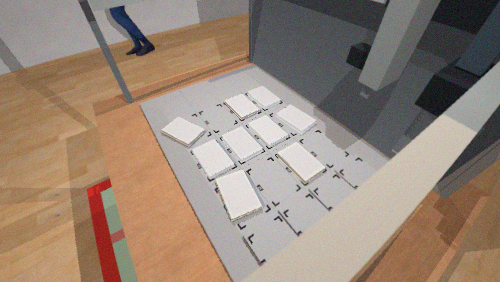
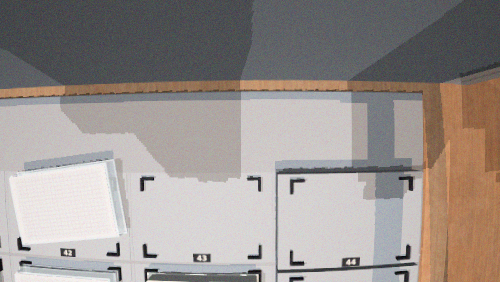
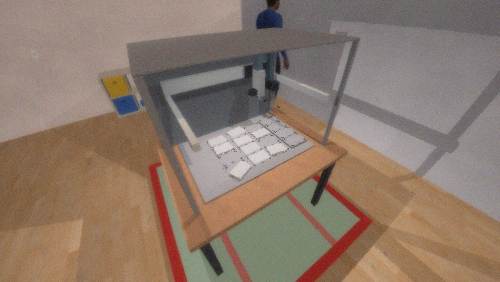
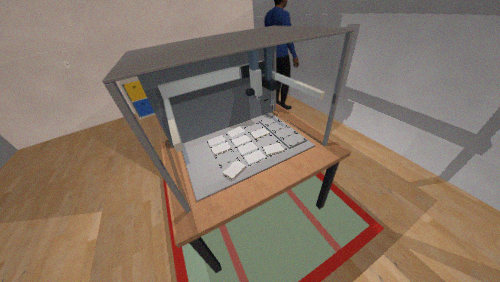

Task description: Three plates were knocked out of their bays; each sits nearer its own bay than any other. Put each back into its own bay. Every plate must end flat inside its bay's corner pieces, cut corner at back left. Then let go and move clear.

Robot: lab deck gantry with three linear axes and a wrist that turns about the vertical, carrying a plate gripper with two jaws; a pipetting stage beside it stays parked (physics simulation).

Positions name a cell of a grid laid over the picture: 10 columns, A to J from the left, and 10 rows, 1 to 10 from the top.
Observation:
I see my gripper (image 1: I6), a bay 43 (image 2: D8), a frame post (image 4: G2) and a bay 23 (image 1: F7).

